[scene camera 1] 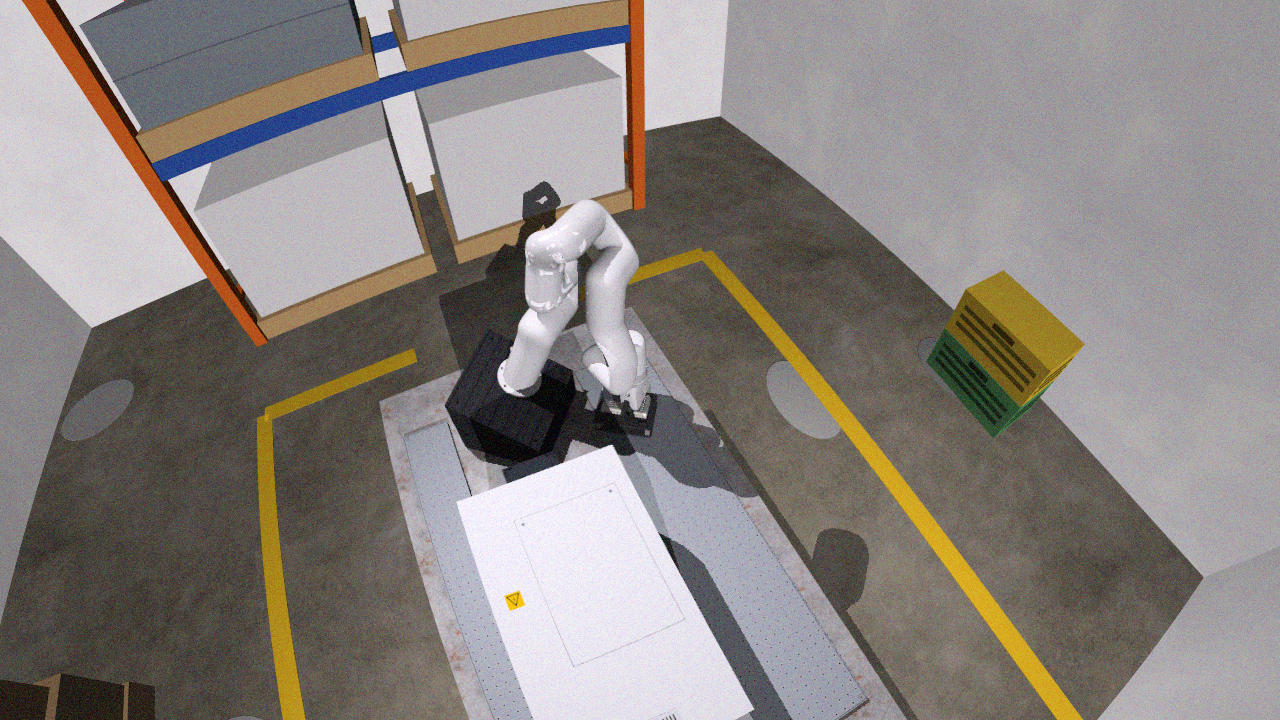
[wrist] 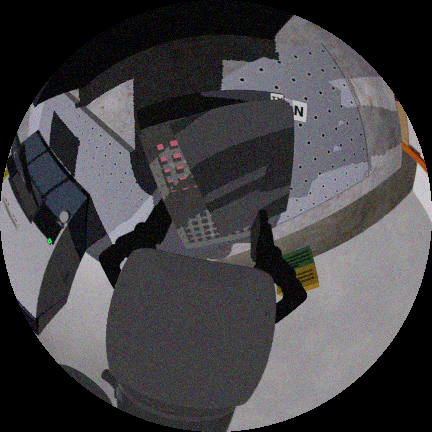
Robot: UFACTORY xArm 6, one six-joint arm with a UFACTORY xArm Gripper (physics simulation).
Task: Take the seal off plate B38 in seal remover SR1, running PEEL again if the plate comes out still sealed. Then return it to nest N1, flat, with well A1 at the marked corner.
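Seen in the pictures: gripper, fingertip midpoint: (scene camera 1: 635,407) (wrist: 213,211); arm's base, link origin: (scene camera 1: 519,377).
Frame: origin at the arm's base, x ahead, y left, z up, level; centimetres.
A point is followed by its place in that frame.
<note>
A plate (wrist: 200,227) {x 13.5, y 29.7, z -6.7 cm} lies below the gripper in the wrist view. A strip of wells shows along its left side, several of them pink; a smooth dark grey surface covers the rest, crossed by shadow, and I cannot tell whether it is the seal. No plate name or marked corner is readable. A white label (wrist: 299,111) {x -0.5, y 25.2, z -14.2 cm} ending in "N" lies beyond the plate, partly hidden. My gripper (scene camera 1: 626,416) {x 12.4, y 29.8, z -8.5 cm} (wrist: 213,211) {x 12.4, y 29.8, z -8.5 cm} is open, its fingers apart over the plate's near part, with nothing held. I cannot make out which station is SR1 or N1.
A white cabinet (scene camera 1: 595,573) {x 66.7, y 8.0, z 23.2 cm} stands in front of the arm's black base (scene camera 1: 505,407) {x 8.9, y -5.2, z -0.1 cm}. A unit with dark blue panels (wrist: 42,167) {x 41.2, y 0.7, z -9.3 cm} and a green light is at the left in the wrist view. Perforated deck (wrist: 325,115) {x -4.0, y 26.3, z -14.2 cm} borders the plate. Yellow and green crates (scene camera 1: 1006,349) stand by the wall.
</note>
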